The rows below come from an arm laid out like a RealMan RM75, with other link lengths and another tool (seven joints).
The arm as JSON. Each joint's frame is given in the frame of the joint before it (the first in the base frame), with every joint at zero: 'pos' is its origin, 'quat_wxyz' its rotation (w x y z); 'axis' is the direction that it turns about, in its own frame. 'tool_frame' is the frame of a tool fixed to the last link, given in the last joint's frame.
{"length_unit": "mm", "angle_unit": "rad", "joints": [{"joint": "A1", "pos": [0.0, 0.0, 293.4], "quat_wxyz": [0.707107, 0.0, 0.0, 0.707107], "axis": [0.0, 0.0, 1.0]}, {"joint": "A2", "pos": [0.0, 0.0, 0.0], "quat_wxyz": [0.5, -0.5, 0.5, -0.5], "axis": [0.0, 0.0, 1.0]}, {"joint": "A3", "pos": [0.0, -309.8, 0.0], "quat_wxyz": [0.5, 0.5, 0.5, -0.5], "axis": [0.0, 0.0, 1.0]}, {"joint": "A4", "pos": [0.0, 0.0, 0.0], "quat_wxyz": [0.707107, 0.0, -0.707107, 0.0], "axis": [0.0, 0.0, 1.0]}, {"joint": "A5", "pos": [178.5, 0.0, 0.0], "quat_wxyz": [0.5, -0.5, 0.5, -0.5], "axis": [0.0, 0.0, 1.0]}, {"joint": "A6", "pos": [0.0, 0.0, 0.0], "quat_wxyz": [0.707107, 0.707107, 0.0, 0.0], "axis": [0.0, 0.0, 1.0]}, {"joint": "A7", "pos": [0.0, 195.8, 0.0], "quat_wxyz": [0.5, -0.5, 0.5, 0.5], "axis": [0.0, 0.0, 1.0]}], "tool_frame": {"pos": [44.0, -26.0, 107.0], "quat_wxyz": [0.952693, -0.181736, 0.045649, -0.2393]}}
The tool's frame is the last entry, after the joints.
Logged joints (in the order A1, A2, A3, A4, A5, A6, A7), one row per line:
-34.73 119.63 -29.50 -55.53 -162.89 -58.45 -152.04
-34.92 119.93 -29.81 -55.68 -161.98 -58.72 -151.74
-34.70 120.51 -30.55 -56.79 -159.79 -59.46 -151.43
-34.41 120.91 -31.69 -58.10 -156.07 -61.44 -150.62
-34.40 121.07 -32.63 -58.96 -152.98 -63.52 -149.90
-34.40 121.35 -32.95 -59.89 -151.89 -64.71 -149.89
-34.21 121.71 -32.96 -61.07 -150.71 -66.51 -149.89
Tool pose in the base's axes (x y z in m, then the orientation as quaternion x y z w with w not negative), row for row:
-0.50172 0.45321 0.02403 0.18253 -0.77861 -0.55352 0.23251
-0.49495 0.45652 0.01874 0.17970 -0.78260 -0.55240 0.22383
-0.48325 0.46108 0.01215 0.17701 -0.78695 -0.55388 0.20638
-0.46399 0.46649 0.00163 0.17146 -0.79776 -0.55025 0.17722
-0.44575 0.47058 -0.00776 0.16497 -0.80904 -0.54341 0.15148
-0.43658 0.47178 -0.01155 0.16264 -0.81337 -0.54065 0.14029
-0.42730 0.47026 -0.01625 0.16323 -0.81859 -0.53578 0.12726
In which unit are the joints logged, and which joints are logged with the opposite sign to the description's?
The joints are logged in degrees. Opposite sign: A2, A3, A4, A5, A6.
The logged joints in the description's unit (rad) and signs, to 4 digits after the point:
-0.6062 -2.0879 0.5149 0.9692 2.8430 1.0201 -2.6536
-0.6095 -2.0932 0.5203 0.9718 2.8271 1.0249 -2.6484
-0.6056 -2.1033 0.5332 0.9912 2.7889 1.0378 -2.6430
-0.6006 -2.1103 0.5531 1.0140 2.7239 1.0723 -2.6288
-0.6004 -2.1131 0.5695 1.0290 2.6700 1.1086 -2.6162
-0.6004 -2.1180 0.5751 1.0453 2.6510 1.1294 -2.6161
-0.5971 -2.1242 0.5753 1.0659 2.6304 1.1608 -2.6161

